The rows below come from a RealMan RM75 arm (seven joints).
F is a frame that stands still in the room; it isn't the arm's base.
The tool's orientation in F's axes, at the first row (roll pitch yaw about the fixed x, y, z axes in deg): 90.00, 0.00, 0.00
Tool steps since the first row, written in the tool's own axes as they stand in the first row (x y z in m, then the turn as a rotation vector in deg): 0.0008, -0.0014, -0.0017, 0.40, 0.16, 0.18; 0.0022, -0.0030, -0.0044, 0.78, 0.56, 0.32; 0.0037, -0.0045, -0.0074, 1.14, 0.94, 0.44; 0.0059, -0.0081, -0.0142, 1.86, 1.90, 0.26; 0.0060, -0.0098, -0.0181, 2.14, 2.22, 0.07; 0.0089, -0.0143, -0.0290, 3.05, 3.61, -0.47; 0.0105, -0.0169, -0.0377, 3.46, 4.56, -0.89; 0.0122, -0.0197, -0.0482, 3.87, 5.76, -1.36; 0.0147, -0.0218, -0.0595, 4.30, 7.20, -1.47; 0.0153, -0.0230, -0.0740, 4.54, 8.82, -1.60
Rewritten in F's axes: 0.0008, 0.0017, -0.0014, 0.40, -0.18, 0.16; 0.0022, 0.0044, -0.0030, 0.78, -0.32, 0.56; 0.0037, 0.0074, -0.0045, 1.14, -0.44, 0.94; 0.0059, 0.0142, -0.0081, 1.86, -0.26, 1.90; 0.0060, 0.0181, -0.0098, 2.14, -0.07, 2.22; 0.0089, 0.0290, -0.0143, 3.05, 0.47, 3.61; 0.0105, 0.0377, -0.0169, 3.46, 0.89, 4.56; 0.0122, 0.0482, -0.0197, 3.87, 1.36, 5.76; 0.0147, 0.0595, -0.0218, 4.30, 1.47, 7.20; 0.0153, 0.0740, -0.0230, 4.54, 1.60, 8.82
